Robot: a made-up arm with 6 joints. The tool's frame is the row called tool.
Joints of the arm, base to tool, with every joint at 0 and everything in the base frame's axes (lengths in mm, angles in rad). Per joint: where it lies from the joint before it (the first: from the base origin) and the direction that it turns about. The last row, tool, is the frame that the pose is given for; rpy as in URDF.
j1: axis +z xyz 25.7 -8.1 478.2
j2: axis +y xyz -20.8 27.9 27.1
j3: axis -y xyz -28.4 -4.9 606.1
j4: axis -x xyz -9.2 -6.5 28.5
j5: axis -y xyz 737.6 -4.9 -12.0
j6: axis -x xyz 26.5 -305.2 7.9
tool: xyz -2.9 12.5 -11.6 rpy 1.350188 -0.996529 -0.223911
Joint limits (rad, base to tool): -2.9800..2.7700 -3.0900..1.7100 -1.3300..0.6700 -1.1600..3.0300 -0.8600..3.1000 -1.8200..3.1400
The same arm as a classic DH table. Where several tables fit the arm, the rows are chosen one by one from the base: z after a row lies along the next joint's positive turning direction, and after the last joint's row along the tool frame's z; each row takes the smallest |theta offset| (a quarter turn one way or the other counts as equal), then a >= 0, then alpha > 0; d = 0 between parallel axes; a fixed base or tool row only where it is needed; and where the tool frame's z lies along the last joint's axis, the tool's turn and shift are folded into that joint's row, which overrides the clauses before.
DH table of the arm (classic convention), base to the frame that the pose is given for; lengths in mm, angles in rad. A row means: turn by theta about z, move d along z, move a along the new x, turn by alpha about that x. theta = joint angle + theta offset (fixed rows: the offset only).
base (fixed): theta offset -0.3053, d 0, a 26.9, alpha 0
j1: theta offset 0.3053, d 505.3, a -20.8, alpha -1.5708
j2: theta offset 1.524, d 0, a -606.8, alpha 3.1416
j3: theta offset -0.0468, d -16.5, a -28.5, alpha 1.5708
j4: theta offset 0, d -728.4, a 12, alpha -1.5708
j5: theta offset 0, d 310.1, a -7.9, alpha 1.5708
j6: theta offset 0.1298, d -17.6, a 9.9, alpha -1.1639
tool (fixed): theta offset 2.5268, d -15.1, a 0, alpha 0
Joint limits (rad, base to tool): -2.98..2.77 -3.09..1.71 -1.33..0.67 -1.16..3.03 -0.86..3.1 -1.82..3.14

